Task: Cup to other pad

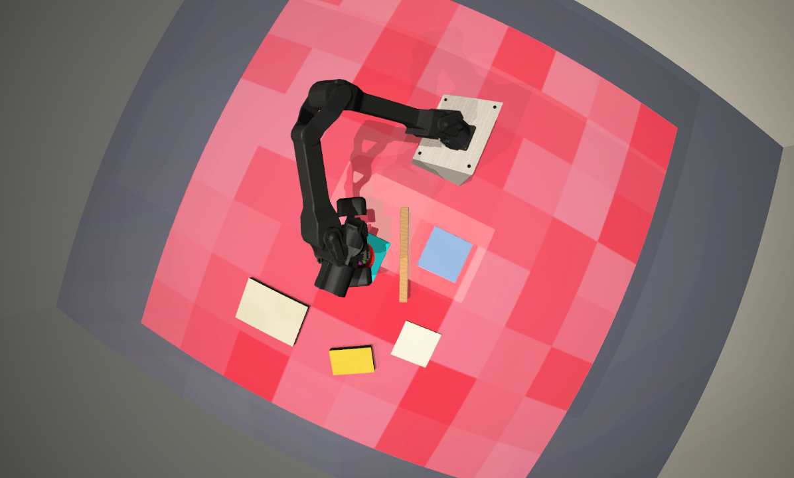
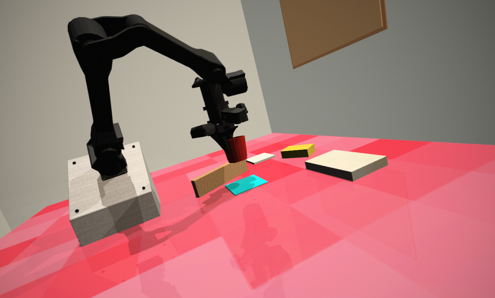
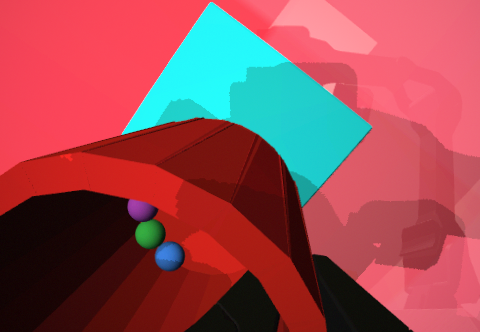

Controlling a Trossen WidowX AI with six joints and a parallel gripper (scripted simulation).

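Right now my gripper tip is 40 mm short of the green marble, 30 mm to the right of it and 20 mm above it. From my gripper tip the other things lie so: dark red cup: 30 mm ahead, 10 mm to the left; blue marble: 30 mm to the left, 30 mm ahead, 20 mm below; purple marble: 40 mm ahead, 20 mm to the left, 20 mm below.
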